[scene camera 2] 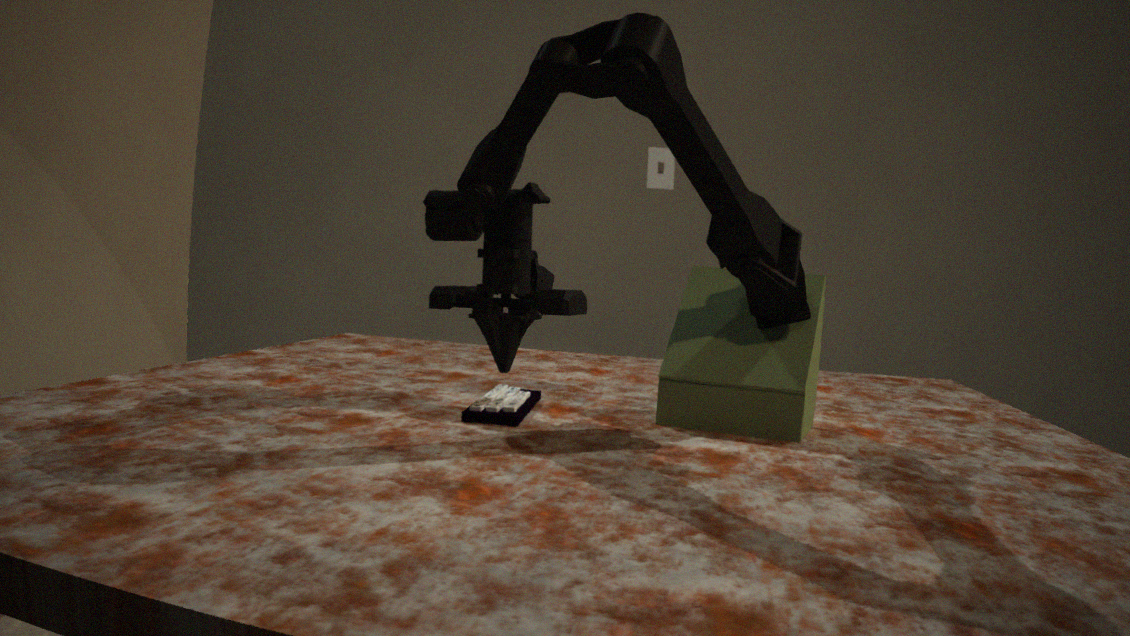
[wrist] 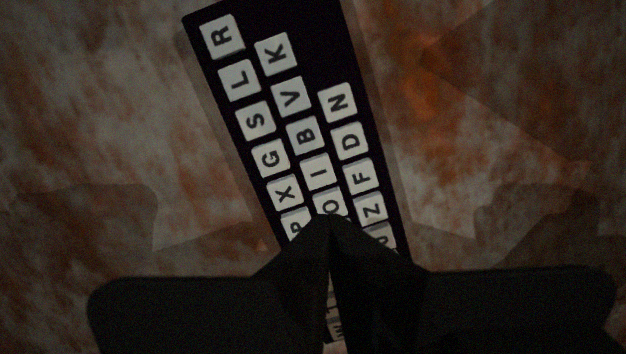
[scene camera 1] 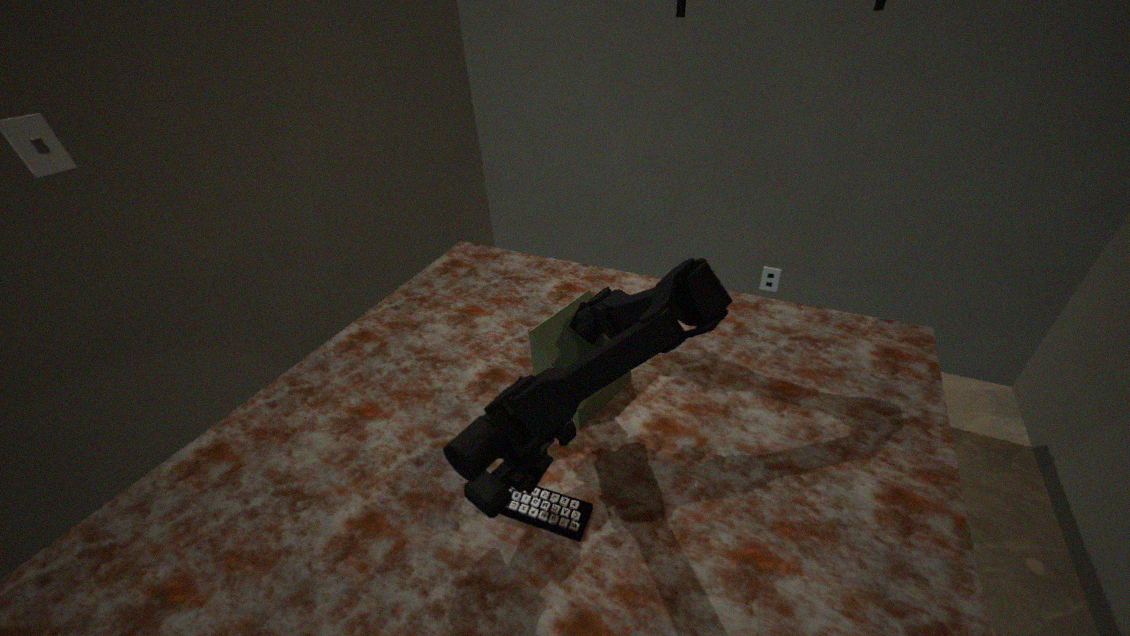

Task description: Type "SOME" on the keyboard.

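Seen in the pictures: gripper, fingertip midpoint: (scene camera 2: 504, 372) (wrist: 326, 225) (scene camera 1: 529, 491); arm's base, origin of the base link: (scene camera 2: 779, 304) (scene camera 1: 587, 323).
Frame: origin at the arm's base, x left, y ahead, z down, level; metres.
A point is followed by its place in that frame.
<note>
The black keyboard (scene camera 1: 545, 511) @[x 0.066, y 0.324, z 0.136 m] (scene camera 2: 517, 417) @[x 0.130, y 0.281, z 0.138 m] (wrist: 320, 30) @[x -0.030, y 0.303, z 0.136 m] with white letter keys lies flat on the table. In the wrist view the S key (wrist: 255, 120) @[x -0.002, y 0.338, z 0.131 m], the O key (wrist: 331, 202) @[x 0.043, y 0.317, z 0.131 m] and other keys show. The M and E keys do not show there; the fingers hide part of the keyboard. My gripper (scene camera 2: 505, 369) @[x 0.039, y 0.321, z 0.103 m] (wrist: 326, 225) @[x 0.039, y 0.321, z 0.103 m] is shut and empty, pointing straight down. Its tips stand a little above the keyboard in the second scene view. In the wrist view they overlap the lower edge of the O key. In the first scene view the arm hides the fingertips and the keyboard's left end.
The arm's base stands by a green block (scene camera 1: 553, 339) @[x -0.032, y 0.083, z -0.011 m] (scene camera 2: 735, 406) @[x 0.065, y 0.047, z 0.116 m] with a sloping top, to the right of the keyboard in the second scene view. The table (scene camera 1: 316, 442) @[x -0.414, y 0.364, z 0.149 m] (scene camera 2: 316, 537) @[x 0.528, y 0.315, z 0.149 m] has a mottled orange and white top. Walls stand behind it.
</note>
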